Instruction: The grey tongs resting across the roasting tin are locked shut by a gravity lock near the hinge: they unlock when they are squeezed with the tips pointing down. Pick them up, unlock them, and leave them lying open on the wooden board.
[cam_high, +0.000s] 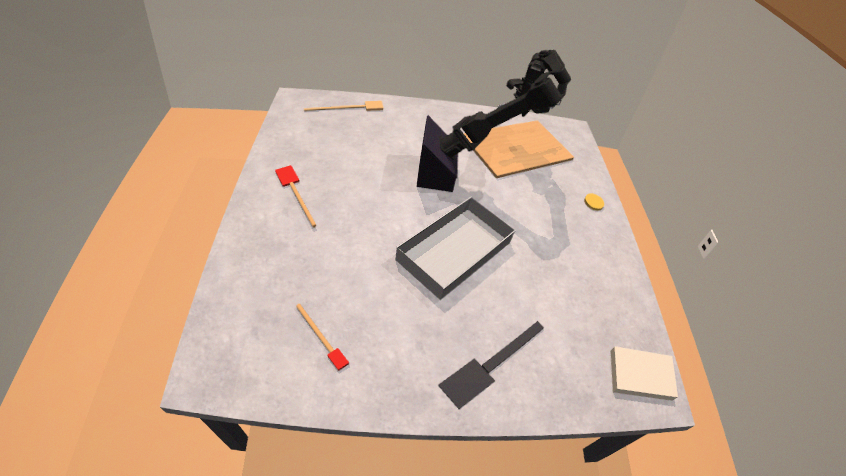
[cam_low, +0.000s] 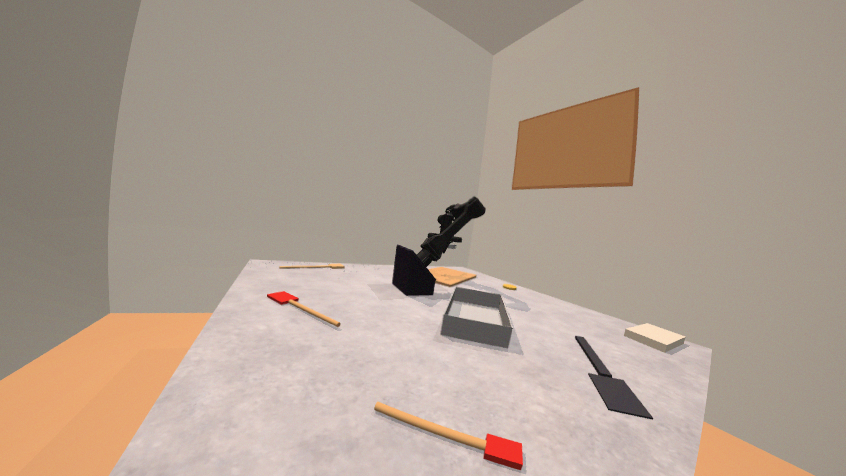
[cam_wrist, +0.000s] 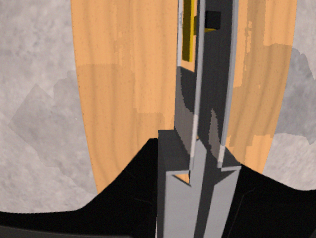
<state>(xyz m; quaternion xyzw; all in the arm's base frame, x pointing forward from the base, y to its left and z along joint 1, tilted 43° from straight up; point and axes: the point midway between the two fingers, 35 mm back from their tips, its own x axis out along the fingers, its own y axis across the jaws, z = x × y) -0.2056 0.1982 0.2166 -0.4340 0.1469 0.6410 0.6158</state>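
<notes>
My gripper tip is 30 mm short of the wooden board, 10 mm to the right of it and 120 mm above it. From my gripper tip the other things lie so: black spatula: 880 mm ahead, 230 mm to the right, 120 mm below; then cream block: 940 mm ahead, 180 mm to the left, 110 mm below; then grey roasting tin: 530 mm ahead, 280 mm to the right, 100 mm below.
</notes>
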